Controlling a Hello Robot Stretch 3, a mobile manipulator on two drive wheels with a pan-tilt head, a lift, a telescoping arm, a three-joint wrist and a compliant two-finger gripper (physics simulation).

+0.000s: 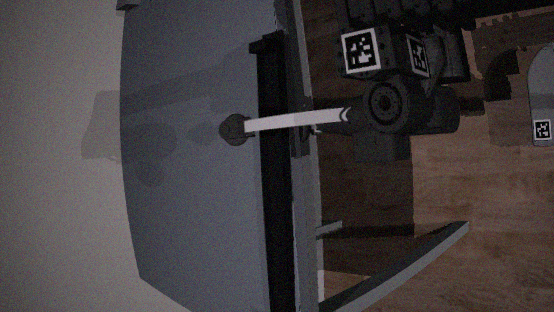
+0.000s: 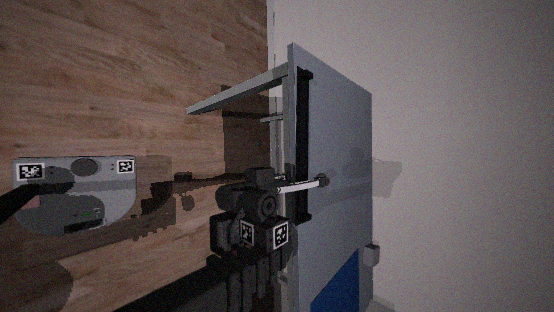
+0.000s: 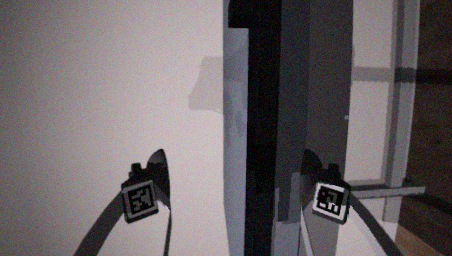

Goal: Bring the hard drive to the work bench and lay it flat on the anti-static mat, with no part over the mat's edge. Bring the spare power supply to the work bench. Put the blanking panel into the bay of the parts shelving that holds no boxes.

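Pixels of known places: gripper, fingertip midpoint: (image 1: pixel 262 129) (image 2: pixel 307 177); robot's base, origin of the base link: (image 2: pixel 84 166).
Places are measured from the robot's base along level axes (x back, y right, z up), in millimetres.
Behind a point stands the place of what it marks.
The blanking panel (image 1: pixel 276 210) @[x -93, y 470, z 917 mm] (image 2: pixel 302 120) @[x -156, y 470, z 917 mm] (image 3: pixel 262 100) is a long black strip with short flanges at its ends. It lies along the front edge of the grey-blue work bench (image 1: pixel 200 240) @[x -176, y 709, z 914 mm] (image 2: pixel 342 145) @[x -83, y 772, z 915 mm]. My gripper (image 1: pixel 272 129) @[x 20, y 458, z 942 mm] (image 2: pixel 306 176) @[x 20, y 458, z 942 mm] (image 3: pixel 234 168) @[x 20, y 458, z 942 mm] is open, its fingertips on either side of the panel's line, one over the bench top and one on the front-edge side. Whether a fingertip touches the panel, I cannot tell. Part of the blue anti-static mat (image 2: pixel 342 285) @[x 531, y 762, z 917 mm] shows on the bench. The hard drive, power supply and parts shelving do not show.
A small grey block (image 1: pixel 127 4) @[x 476, y 1062, z 957 mm] (image 2: pixel 371 254) @[x 500, y 1045, z 954 mm] is at the bench's back edge, near the pale wall (image 1: pixel 60 200) @[x -118, y 1241, z 1158 mm] (image 2: pixel 465 125) @[x -173, y 1241, z 1308 mm]. A slanting grey bench support (image 1: pixel 400 264) @[x -314, y 495, z 500 mm] (image 2: pixel 235 93) @[x -318, y 464, z 565 mm] extends below the top. My base (image 1: pixel 542 95) @[x 103, y 119, z 160 mm] (image 2: pixel 117 200) @[x 153, y 98, z 161 mm] stands on the wood floor.
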